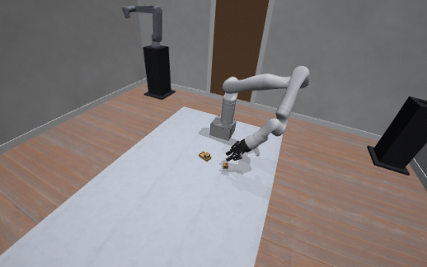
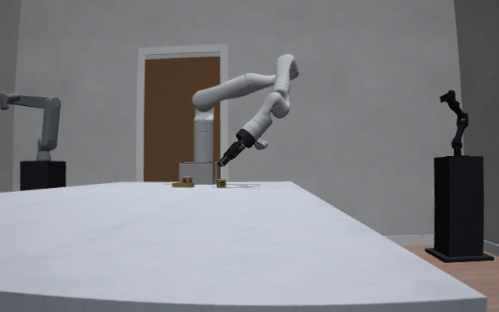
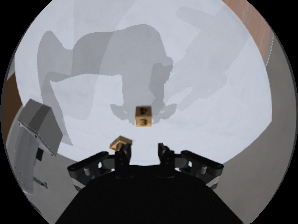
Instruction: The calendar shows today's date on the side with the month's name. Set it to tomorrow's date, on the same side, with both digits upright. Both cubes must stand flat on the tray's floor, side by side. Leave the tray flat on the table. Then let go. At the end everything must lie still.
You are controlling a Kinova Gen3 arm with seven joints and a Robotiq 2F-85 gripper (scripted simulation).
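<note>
The wooden digit cube lies 10 mm to the right of my hand and 80 mm below it. From my hand the other things lie so: wooden calendar tray (20 mm behind, 160 mm to the right, 90 mm below).
</note>
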